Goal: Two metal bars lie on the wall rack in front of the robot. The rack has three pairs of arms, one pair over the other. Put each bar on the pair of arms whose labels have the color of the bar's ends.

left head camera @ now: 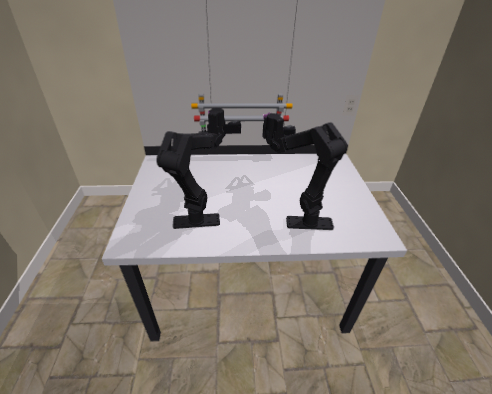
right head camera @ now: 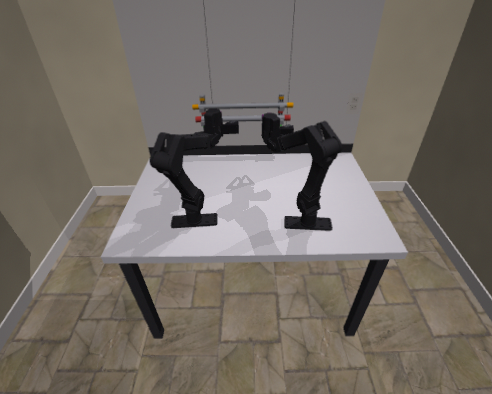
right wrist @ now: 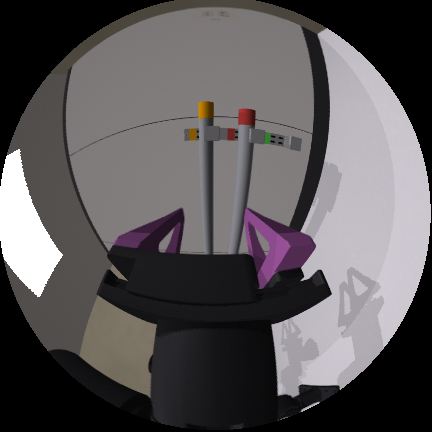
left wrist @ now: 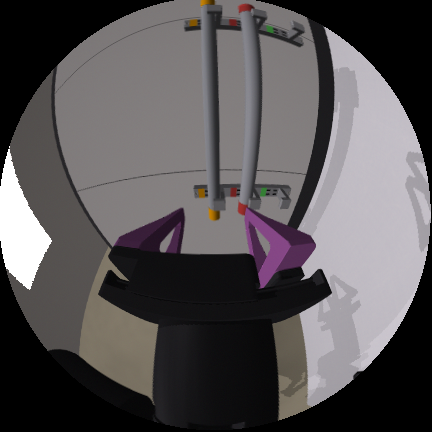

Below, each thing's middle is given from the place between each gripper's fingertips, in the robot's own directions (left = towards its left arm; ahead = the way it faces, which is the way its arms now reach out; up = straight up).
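The orange-ended bar [right wrist: 205, 108] is here, and my left gripper is 140 mm short of it and 130 mm to the left of it. As for the red-ended bar [right wrist: 246, 117], counting from my left hand I find it 70 mm below, 120 mm to the right and 150 mm ahead.
My right hand is 20 mm below the orange-ended bar, 130 mm to the right of it and 130 mm short of it. The red-ended bar, counted from my right hand, is 60 mm below, 130 mm to the left and 140 mm ahead.
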